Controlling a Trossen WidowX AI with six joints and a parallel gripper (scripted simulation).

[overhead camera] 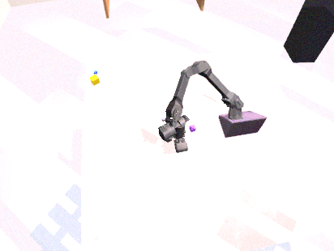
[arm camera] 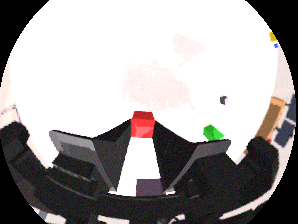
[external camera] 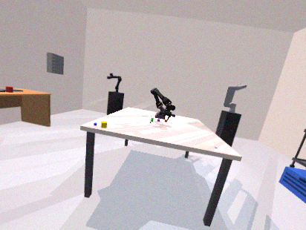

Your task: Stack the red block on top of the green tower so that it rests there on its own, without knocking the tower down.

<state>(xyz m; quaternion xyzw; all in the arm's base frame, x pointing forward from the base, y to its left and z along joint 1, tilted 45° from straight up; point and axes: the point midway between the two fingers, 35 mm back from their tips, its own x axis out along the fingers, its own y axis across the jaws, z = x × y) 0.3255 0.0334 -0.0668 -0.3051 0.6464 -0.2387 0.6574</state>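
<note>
Right now the purple block is 10 cm behind my gripper tip, 9 cm to the right of it and 3 cm below it. Also, from my gripper tip: yellow block (52 cm to the right, 47 cm ahead, 2 cm below); then red block (right at my gripper tip).
</note>
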